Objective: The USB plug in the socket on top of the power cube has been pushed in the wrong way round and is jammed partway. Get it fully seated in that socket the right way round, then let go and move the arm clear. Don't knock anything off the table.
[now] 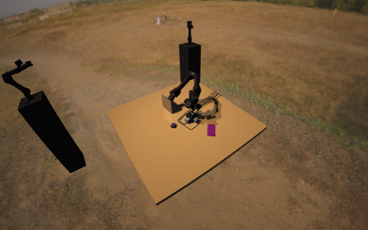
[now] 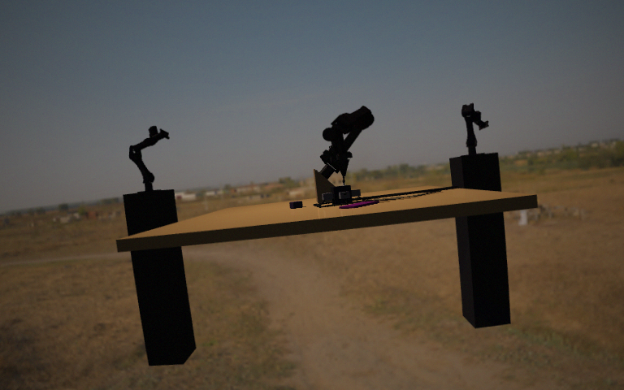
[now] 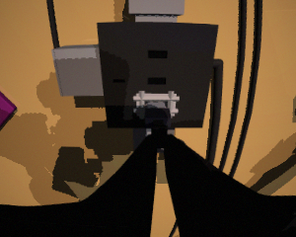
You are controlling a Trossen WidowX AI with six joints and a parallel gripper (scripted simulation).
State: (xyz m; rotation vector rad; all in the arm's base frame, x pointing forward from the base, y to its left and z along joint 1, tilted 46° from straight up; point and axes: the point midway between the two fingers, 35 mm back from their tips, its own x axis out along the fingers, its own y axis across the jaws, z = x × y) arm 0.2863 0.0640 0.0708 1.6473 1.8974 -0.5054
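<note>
The USB plug is 2 cm below my gripper tip. Also, from my gripper tip: magenta card (25 cm ahead, 4 cm to the left, 11 cm below); USB socket (5 cm below); purple block (3 cm behind, 23 cm to the right, 10 cm below).
</note>
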